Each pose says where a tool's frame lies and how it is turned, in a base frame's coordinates. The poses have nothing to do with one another.
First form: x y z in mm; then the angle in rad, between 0 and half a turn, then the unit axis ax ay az.
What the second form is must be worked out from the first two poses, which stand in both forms.
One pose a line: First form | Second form
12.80 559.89 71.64 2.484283 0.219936 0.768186 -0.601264 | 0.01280 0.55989 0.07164 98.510 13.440 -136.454
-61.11 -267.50 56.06 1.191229 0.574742 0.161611 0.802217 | -0.06111 -0.26750 0.05606 30.244 26.126 49.888
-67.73 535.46 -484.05 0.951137 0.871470 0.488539 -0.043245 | -0.06773 0.53546 -0.48405 51.006 22.452 -13.369
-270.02 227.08 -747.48 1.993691 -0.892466 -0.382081 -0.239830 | -0.27002 0.22708 -0.74748 -109.247 -2.667 -44.459
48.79 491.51 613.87 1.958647 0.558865 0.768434 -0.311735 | 0.04879 0.49151 0.61387 106.078 28.116 -86.604
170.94 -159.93 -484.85 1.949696 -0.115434 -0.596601 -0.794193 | 0.17094 -0.15993 -0.48485 -56.841 -25.385 -112.906
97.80 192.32 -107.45 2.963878 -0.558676 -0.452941 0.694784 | 0.09780 0.19232 -0.10745 92.875 -58.242 -133.895
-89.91 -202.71 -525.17 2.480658 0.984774 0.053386 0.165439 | -0.08991 -0.20271 -0.52517 141.513 18.923 0.453
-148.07 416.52 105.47 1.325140 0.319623 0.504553 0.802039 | -0.14807 0.41652 0.10547 0.296 43.111 63.958
